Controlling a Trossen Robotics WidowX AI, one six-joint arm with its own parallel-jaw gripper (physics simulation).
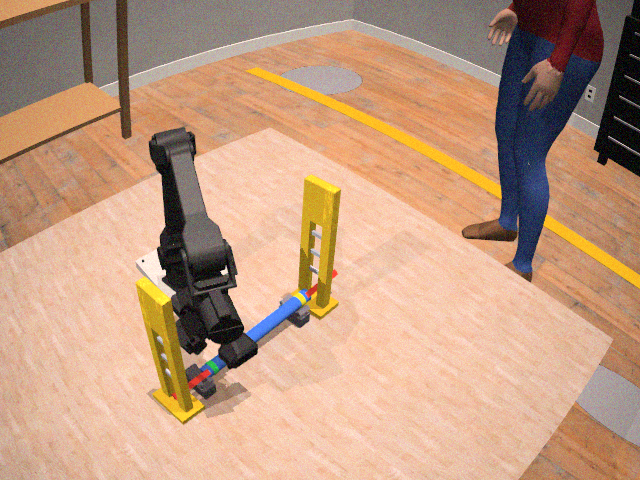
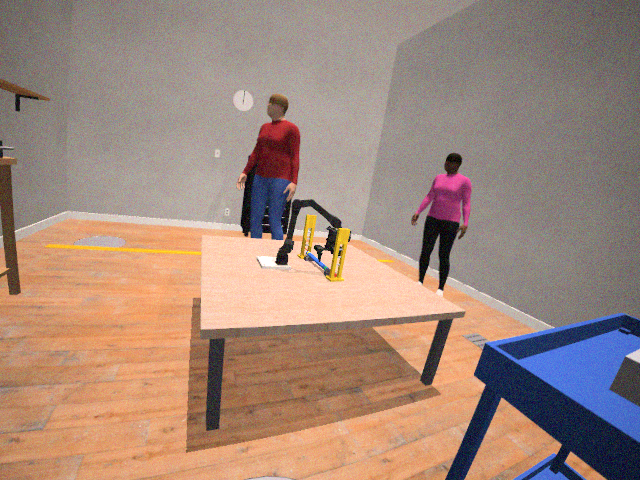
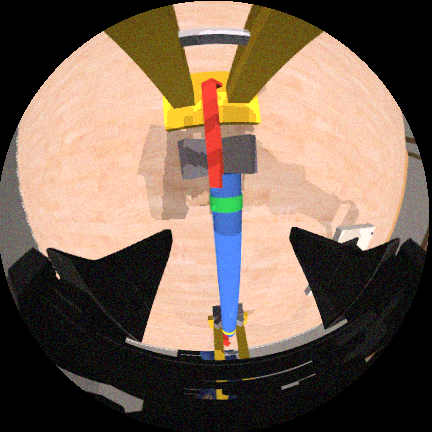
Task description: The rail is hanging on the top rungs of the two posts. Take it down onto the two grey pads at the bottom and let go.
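Places are measured from the arm's base along level axes (x ahead, y left, z up), in millimetres.
Where they show: gripper, between the fingertips: (image 1: 215, 352) (image 2: 325, 262) (image 3: 233, 234); arm's base, origin of its link: (image 1: 179, 280) (image 2: 281, 263).
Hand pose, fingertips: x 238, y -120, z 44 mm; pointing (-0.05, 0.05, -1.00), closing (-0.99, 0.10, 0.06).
Each offset is from my fingertips to the centre of the thing. "*": to the spot under its first point. Level surfaces: height alone.
The blue rail @(111 mm left, 6 mm ahead, 27 mm down) (image 1: 273, 321) (image 2: 316, 261) (image 3: 229, 265), with red ends and green and yellow bands, lies low between the yellow posts @(* 125 mm right, 2 mm back, 214 mm up) (image 1: 149, 304) @(285 mm left, 12 mm ahead, 89 mm up) (image 1: 330, 222) (image 2: 338, 254). Its red ends pass through the slots below the visible rungs (image 1: 315, 251) (image 3: 214, 38). It appears seated on the two grey pads, the one by the green band @(* 57 mm right, 26 mm ahead, 36 mm down) (image 1: 206, 387) (image 3: 242, 154) and the one by the yellow band @(* 207 mm left, 34 mm ahead, 29 mm down) (image 1: 298, 316). My gripper (image 1: 214, 356) (image 2: 319, 253) (image 3: 233, 234) is open and empty, with its fingers apart on either side of the rail, nearer the green band. Exact contact with the pads is partly hidden.
The posts stand on yellow feet @(* 116 mm right, 45 mm ahead, 50 mm down) (image 1: 193, 413) on the wooden table @(61 mm down) (image 1: 413, 403) (image 2: 289, 304). The near post rises close beside my arm. The white base plate (image 1: 149, 264) (image 2: 266, 262) is behind the rail. Two people stand beyond the table, and a blue cart (image 2: 558, 392) is at the right.
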